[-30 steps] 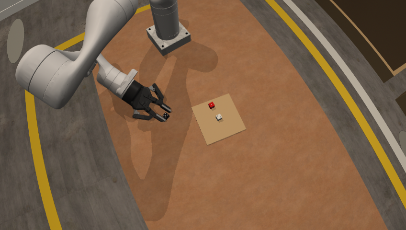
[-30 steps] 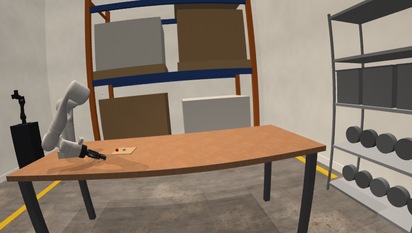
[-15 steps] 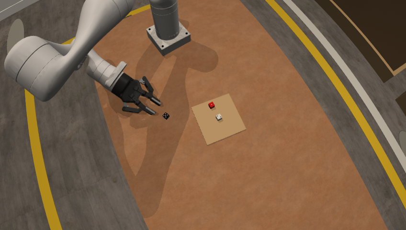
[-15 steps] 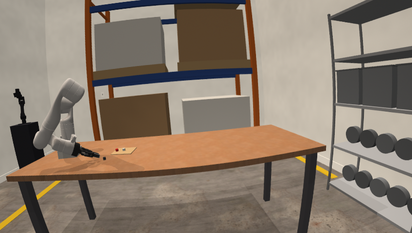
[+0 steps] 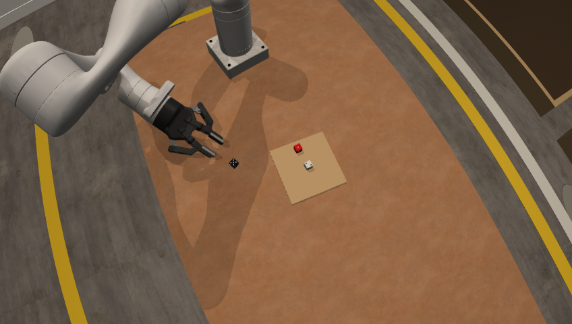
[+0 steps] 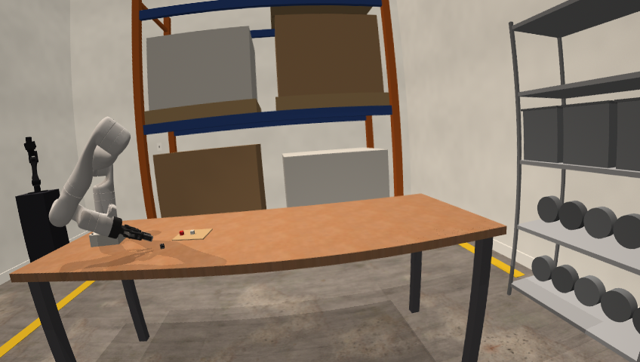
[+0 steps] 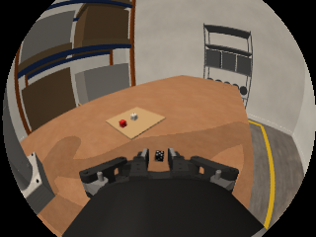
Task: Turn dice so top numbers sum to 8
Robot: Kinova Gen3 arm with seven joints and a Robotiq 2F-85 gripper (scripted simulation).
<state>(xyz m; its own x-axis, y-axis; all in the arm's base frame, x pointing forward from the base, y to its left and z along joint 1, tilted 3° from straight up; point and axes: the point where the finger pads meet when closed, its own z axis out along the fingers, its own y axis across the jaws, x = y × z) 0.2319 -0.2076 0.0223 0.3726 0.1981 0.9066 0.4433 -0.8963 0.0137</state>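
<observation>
My gripper is now 50 mm short of the black die, 20 mm to the right of it and 50 mm above it. The rest, counted from my hand: red die: 110 mm ahead, 160 mm to the left, 50 mm below; tan mat: 150 mm ahead, 160 mm to the left, 60 mm below; white die: 150 mm ahead, 160 mm to the left, 50 mm below.
</observation>
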